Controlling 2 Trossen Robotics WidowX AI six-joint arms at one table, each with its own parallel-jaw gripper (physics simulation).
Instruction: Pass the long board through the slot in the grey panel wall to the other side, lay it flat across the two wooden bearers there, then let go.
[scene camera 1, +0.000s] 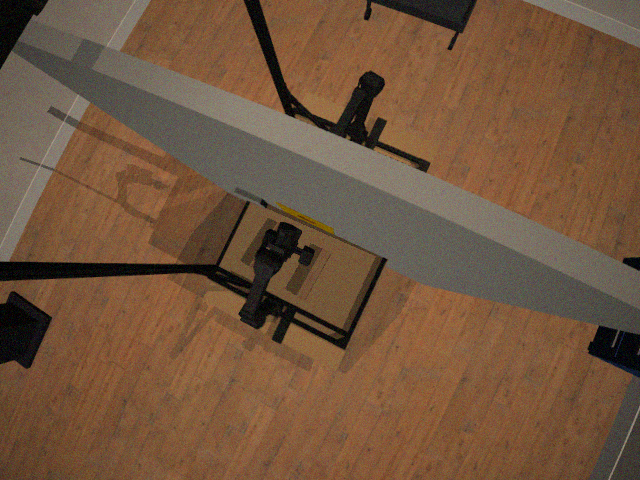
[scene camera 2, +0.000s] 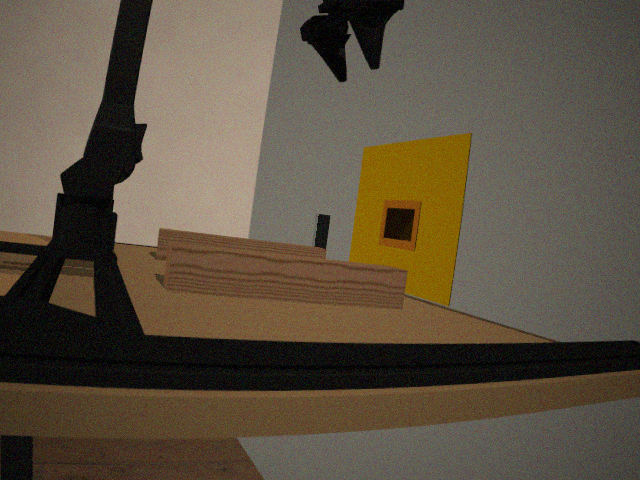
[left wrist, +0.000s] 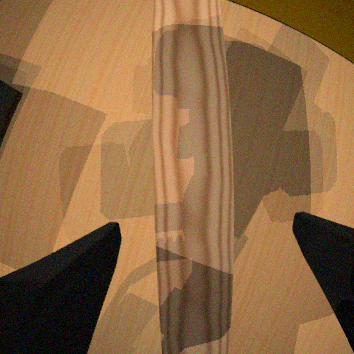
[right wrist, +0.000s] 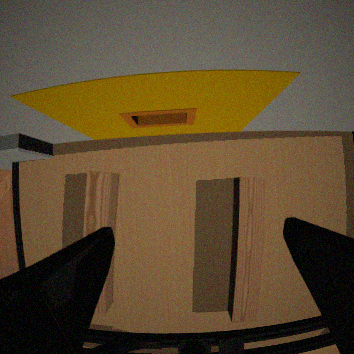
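Left gripper (left wrist: 208, 227): open; the left gripper holds nothing. Right gripper (scene camera 2: 358, 75): open; the right gripper holds nothing.
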